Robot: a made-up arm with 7 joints. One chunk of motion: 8 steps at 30 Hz.
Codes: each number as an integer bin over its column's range. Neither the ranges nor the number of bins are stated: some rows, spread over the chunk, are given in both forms.
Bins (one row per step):
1: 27 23 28 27 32 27
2: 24 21 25 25 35 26
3: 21 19 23 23 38 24
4: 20 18 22 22 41 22
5: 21 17 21 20 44 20
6: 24 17 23 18 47 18
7: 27 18 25 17 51 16
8: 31 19 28 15 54 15
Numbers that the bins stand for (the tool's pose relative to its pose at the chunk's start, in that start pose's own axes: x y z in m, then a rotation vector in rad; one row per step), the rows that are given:
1: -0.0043 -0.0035 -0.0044 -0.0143 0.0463 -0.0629
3: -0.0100 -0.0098 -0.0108 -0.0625 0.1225 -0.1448
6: -0.0071 -0.0130 -0.0108 -0.1229 0.2368 -0.3086
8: -0.0005 -0.0098 -0.0044 -0.1590 0.3257 -0.3905
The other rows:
2: -0.0071 -0.0067 -0.0083 -0.0384 0.0844 -0.0902
4: -0.0110 -0.0114 -0.0121 -0.0746 0.1606 -0.1994
5: -0.0100 -0.0130 -0.0133 -0.0987 0.1987 -0.2540
7: -0.0043 -0.0114 -0.0083 -0.1349 0.2876 -0.3632

